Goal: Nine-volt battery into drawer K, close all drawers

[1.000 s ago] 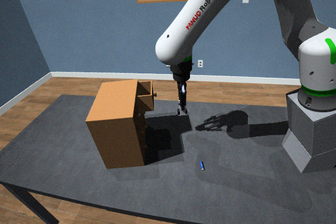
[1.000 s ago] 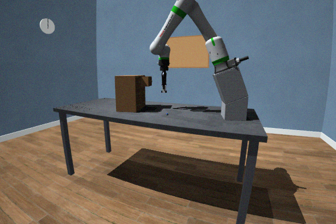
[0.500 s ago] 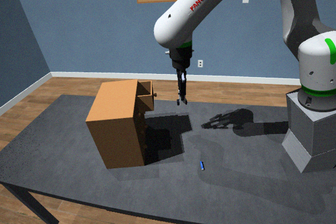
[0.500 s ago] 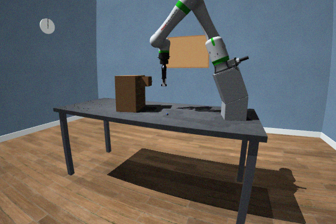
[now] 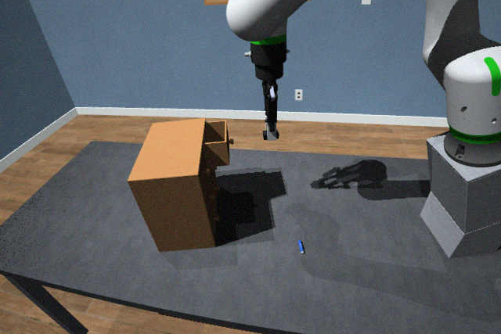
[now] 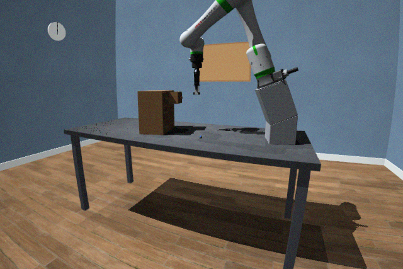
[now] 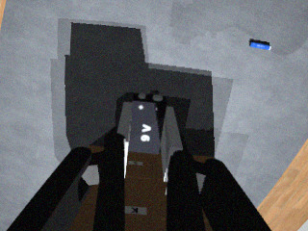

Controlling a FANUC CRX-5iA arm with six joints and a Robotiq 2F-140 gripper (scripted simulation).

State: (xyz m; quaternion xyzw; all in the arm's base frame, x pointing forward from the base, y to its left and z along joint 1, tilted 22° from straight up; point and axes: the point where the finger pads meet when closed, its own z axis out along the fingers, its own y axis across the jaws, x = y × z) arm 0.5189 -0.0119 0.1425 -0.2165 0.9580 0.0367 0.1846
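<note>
Now: hand 210 mm short of the drawer marked K, 80 mm above it and 70 mm to the right of it. The rest, counted from my hand: blue cylinder: 300 mm below, 170 mm to the left, 150 mm behind; then nine-volt battery: 20 mm below, 10 mm behind.
</note>
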